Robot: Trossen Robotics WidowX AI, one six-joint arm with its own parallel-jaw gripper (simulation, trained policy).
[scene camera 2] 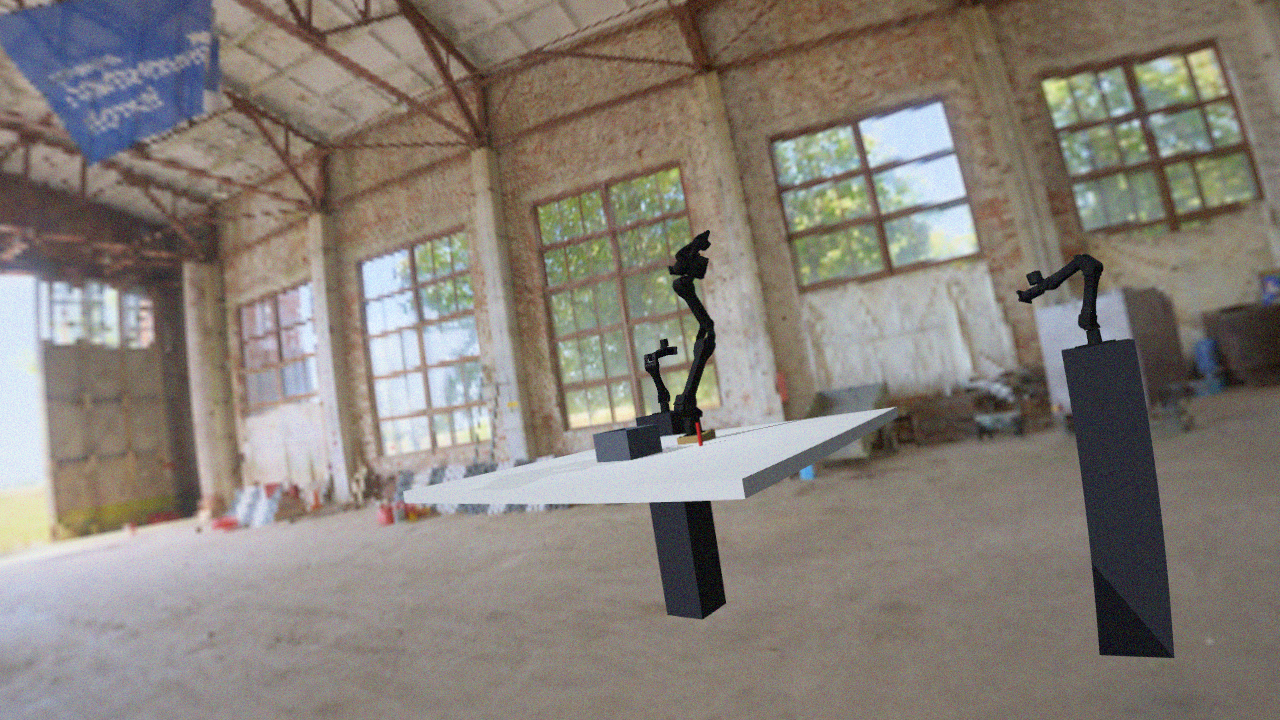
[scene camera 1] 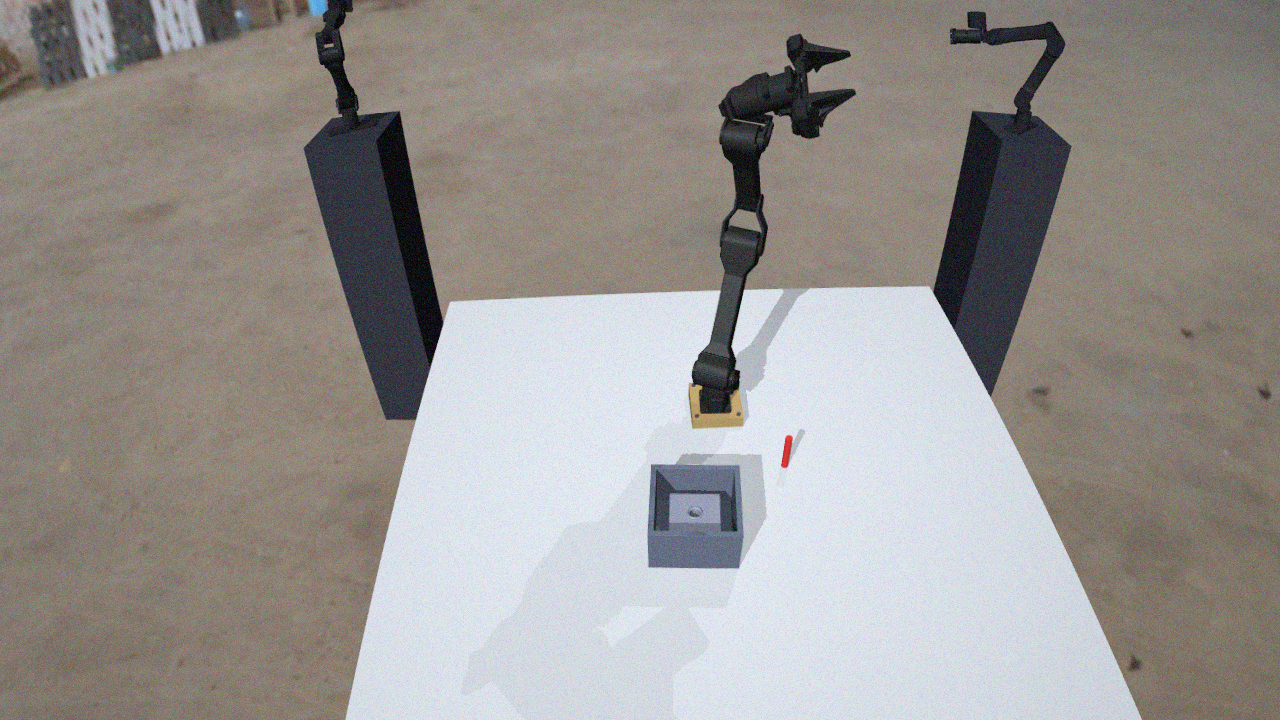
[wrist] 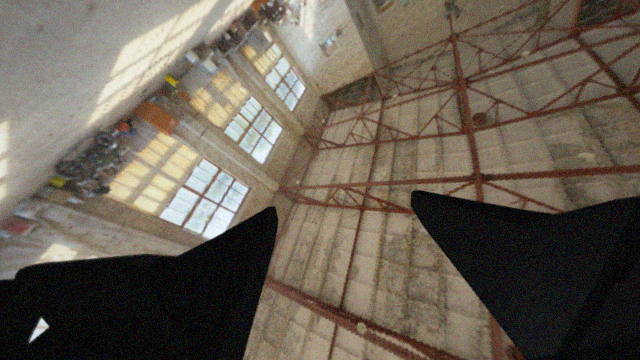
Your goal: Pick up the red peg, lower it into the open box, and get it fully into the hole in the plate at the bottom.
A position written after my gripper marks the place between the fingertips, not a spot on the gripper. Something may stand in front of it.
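I can see my gripper point(scene camera 1: 852, 72), and scene camera 2 gives me the gripper as well point(scene camera 2: 703, 234). In the wrist view my gripper is visible too point(wrist: 344, 206). A light plate point(scene camera 1: 688, 512) is there in scene camera 1, though scene camera 2 does not show the plate, which is hidden by a grey box. As for the wrist view, the light plate is out of frame there.
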